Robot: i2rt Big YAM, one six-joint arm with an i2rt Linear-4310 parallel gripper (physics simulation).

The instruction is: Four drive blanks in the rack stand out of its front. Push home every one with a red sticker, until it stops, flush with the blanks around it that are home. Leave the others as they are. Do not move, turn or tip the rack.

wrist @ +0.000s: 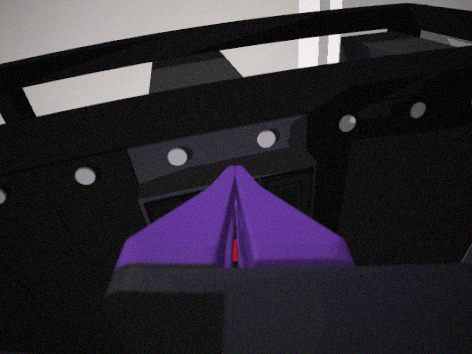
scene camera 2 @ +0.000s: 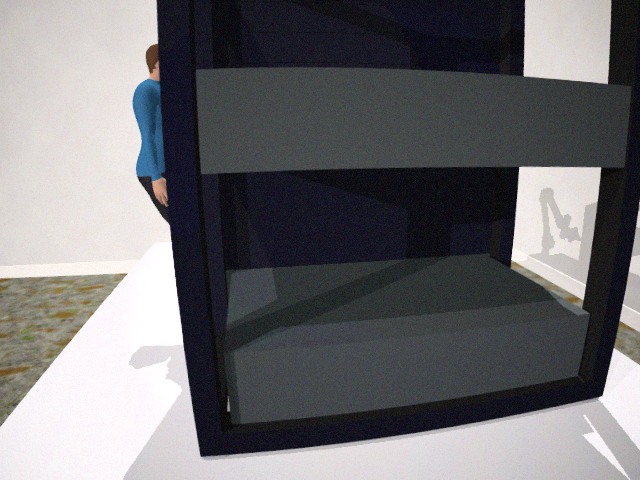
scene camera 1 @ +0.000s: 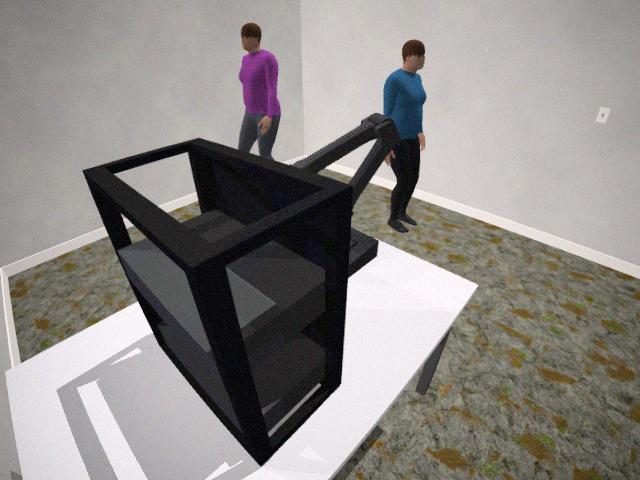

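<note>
The black rack (scene camera 1: 230, 351) (scene camera 2: 180, 206) (wrist: 100, 125) stands upright on the white table; scene cameras 1 and 2 show it from behind, so the blanks' fronts do not show there. In the wrist view my gripper (wrist: 235, 177) is shut and empty, its purple tips in front of a group of dark blanks. The right-hand blank (wrist: 294, 192) shows a framed face beside the fingers. A sliver of a red sticker (wrist: 235, 250) shows through the slit between the fingers; which blank bears it cannot be told. The fingers hide the lower faces. Whether the tips touch a blank is unclear.
Round grey heads (wrist: 177, 157) line the rack front above the blanks. Grey boxes (scene camera 2: 403, 121) (scene camera 2: 413, 366) fill two levels inside the rack. The arm (scene camera 1: 379, 124) rises behind it from the far side of the table (scene camera 1: 403, 289). Two people (scene camera 1: 258, 82) (scene camera 1: 405, 103) stand beyond.
</note>
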